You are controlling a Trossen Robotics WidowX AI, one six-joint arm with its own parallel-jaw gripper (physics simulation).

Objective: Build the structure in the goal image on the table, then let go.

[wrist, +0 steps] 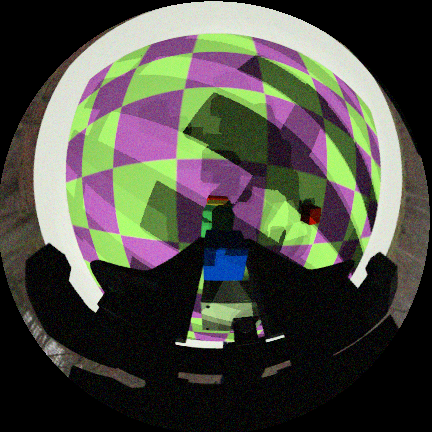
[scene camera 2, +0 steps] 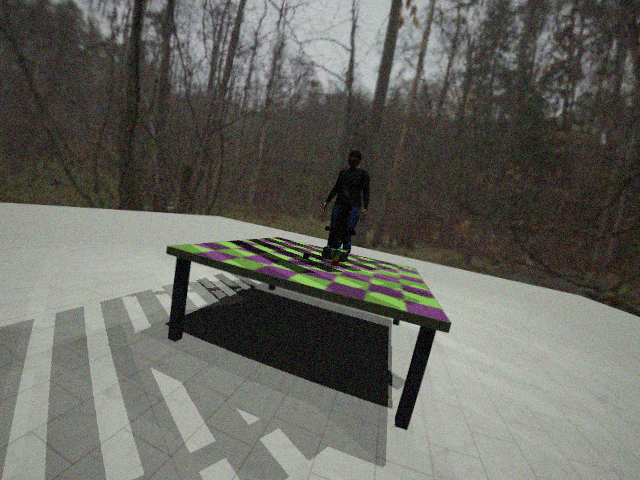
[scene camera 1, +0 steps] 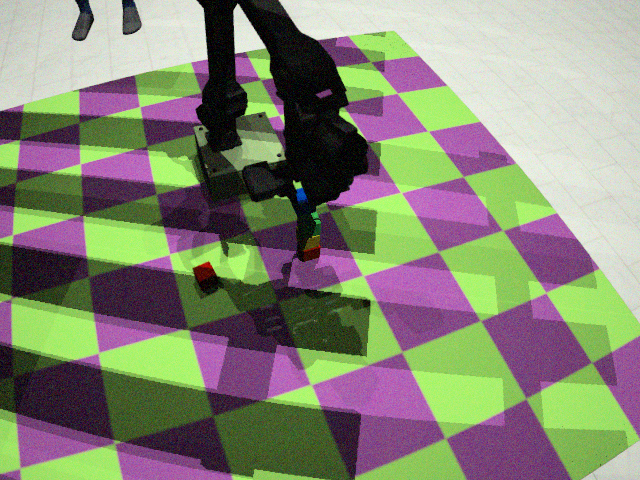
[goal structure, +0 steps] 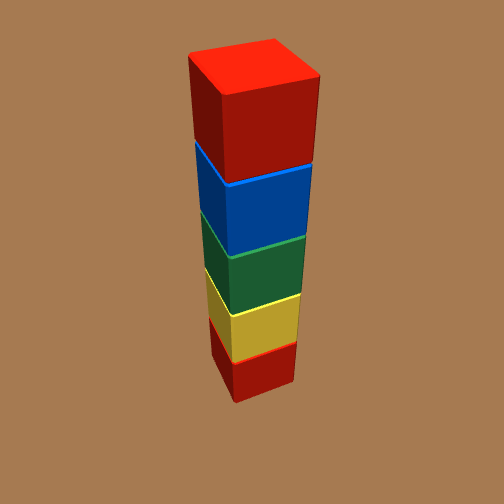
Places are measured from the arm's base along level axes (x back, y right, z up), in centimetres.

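Pixels of known places: gripper, fingertip midpoint: (wrist: 224, 242) (scene camera 2: 338, 244) (scene camera 1: 306, 205); arm's base, origin of the base link: (wrist: 243, 321) (scene camera 2: 333, 247) (scene camera 1: 223, 139).
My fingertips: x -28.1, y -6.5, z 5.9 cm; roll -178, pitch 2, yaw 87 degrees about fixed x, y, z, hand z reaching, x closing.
Observation:
Ahead of a thing's pixels: the offset from my fingertips to its top centre. Level surfaces: height alone.
My gripper (scene camera 1: 301, 202) (wrist: 224, 242) is shut on a blue cube @[dx +1.2, dy -0.1, dz +1.5 cm] (scene camera 1: 301, 195) (wrist: 225, 267), held high over the table. A stack stands upright below it: a red cube @[dx -0.4, dy -0.7, dz -9.8 cm] (scene camera 1: 311, 253) (wrist: 217, 198) at the bottom, a yellow one @[dx -0.2, dy -0.5, dz -6.6 cm] (scene camera 1: 312, 241) on it and green @[dx +0.0, dy -0.7, dz -3.3 cm] (scene camera 1: 316, 225) (wrist: 206, 220) on top. The dark fingers partly hide the stack. In scene camera 1 the blue cube shows above and slightly left of the green; the exact gap is unclear. Another red cube @[dx +0.7, dy +18.8, dz -9.8 cm] (scene camera 1: 204, 271) (wrist: 311, 214) lies alone on the table, left of the stack in that view.
The green and purple checkered table @[dz -13.1 cm] (scene camera 1: 449, 361) (scene camera 2: 310, 281) bears the arm's grey base plate (scene camera 1: 261, 136) behind the stack. Dark shadow bands cross the table around the cubes. A person (scene camera 2: 351, 188) stands beyond the table.

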